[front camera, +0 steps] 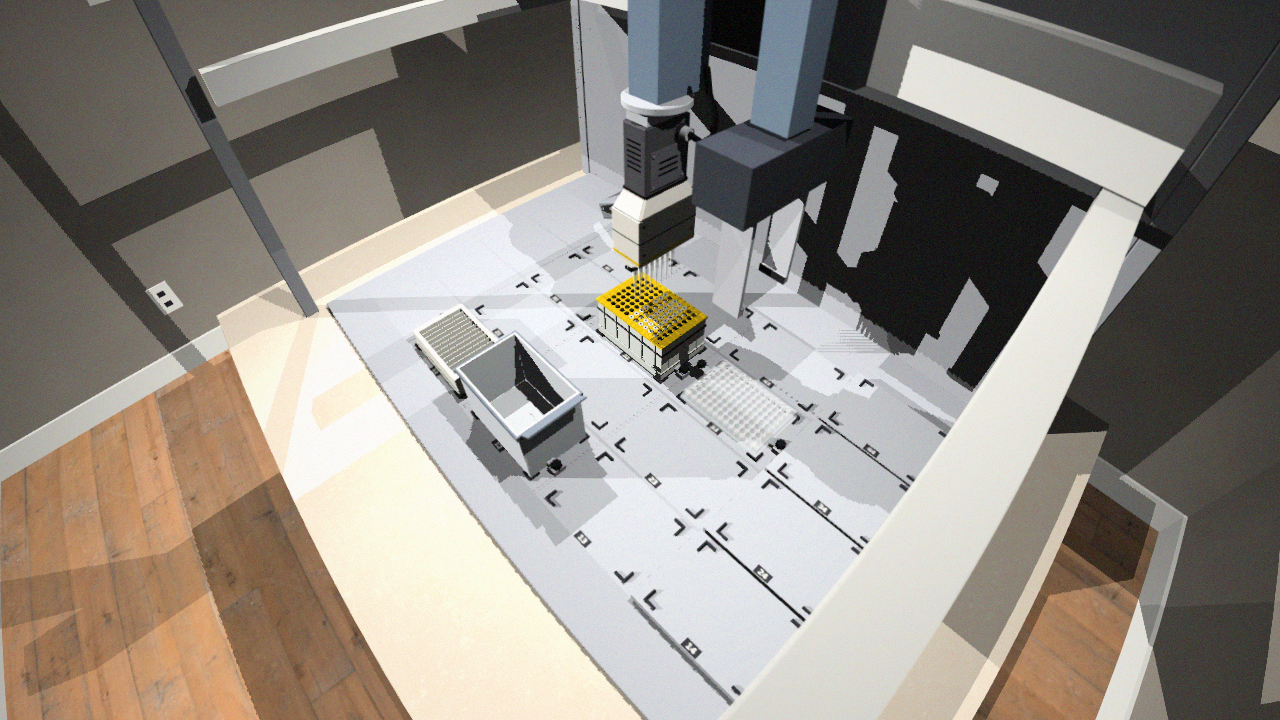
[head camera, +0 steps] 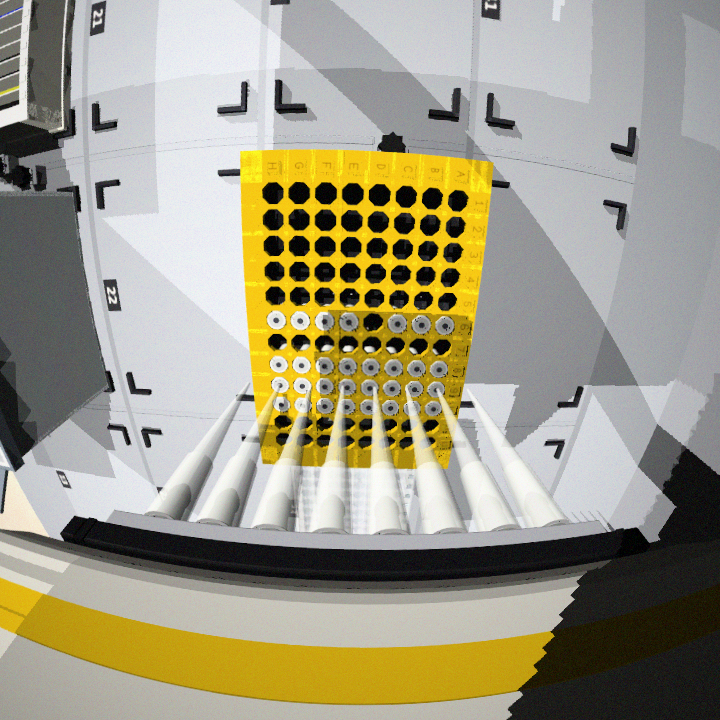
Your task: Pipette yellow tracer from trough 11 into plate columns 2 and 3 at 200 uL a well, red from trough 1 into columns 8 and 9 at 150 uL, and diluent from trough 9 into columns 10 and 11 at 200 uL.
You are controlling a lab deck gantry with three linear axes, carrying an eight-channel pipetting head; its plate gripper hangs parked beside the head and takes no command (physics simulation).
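Note:
The pipetting head (front camera: 653, 219) (head camera: 376, 558) hangs above the tip rack (front camera: 651, 313) (head camera: 255, 322), with a long pale tip on each of eight channels. In the head view, rack columns 8, 9 and 10 hold tips, column 6 holds tips except at D, and columns 1 to 5, 7, 11 and 12 are dark holes. The clear well plate (front camera: 738, 404) (head camera: 359, 500) lies beyond the rack; its well contents cannot be made out. The trough reservoir (front camera: 456, 340) (head camera: 48, 67) shows blue and yellow lines at its cropped edge. My parked gripper (front camera: 759, 259) is open and empty.
The open waste bin (front camera: 546, 428) (head camera: 47, 302) stands beside the reservoir, its walls rising above the deck. The gripper's dark body (front camera: 760, 170) hangs close beside the head. A pale frame beam (front camera: 948, 447) crosses the right side of the front view.

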